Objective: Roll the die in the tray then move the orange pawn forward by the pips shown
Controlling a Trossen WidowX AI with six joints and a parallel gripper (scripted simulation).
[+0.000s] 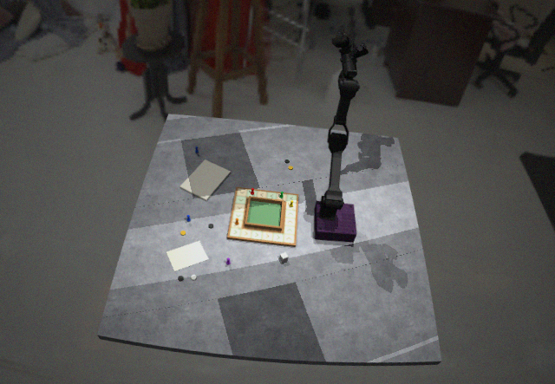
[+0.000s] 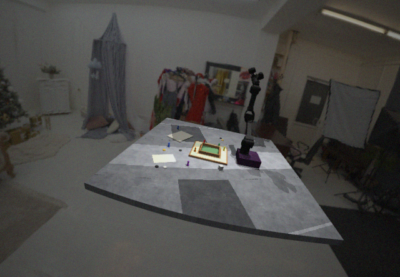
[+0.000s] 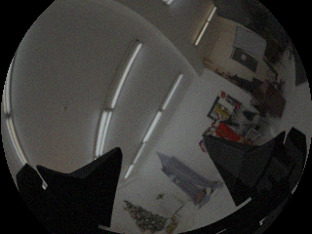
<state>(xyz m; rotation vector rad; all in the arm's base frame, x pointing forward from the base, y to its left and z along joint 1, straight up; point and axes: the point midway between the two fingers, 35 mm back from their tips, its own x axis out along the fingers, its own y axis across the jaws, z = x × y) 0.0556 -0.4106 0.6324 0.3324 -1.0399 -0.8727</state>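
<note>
Right now my gripper tip is 90 mm short of the white die, 670 mm to the right of it and 700 mm above it. Also, from my gripper tip: yellow pawn 100 mm ahead, 390 mm to the left, 680 mm below; then green pawn 150 mm ahead, 350 mm to the left, 680 mm below; then red pawn 280 mm ahead, 360 mm to the left, 680 mm below.
</note>
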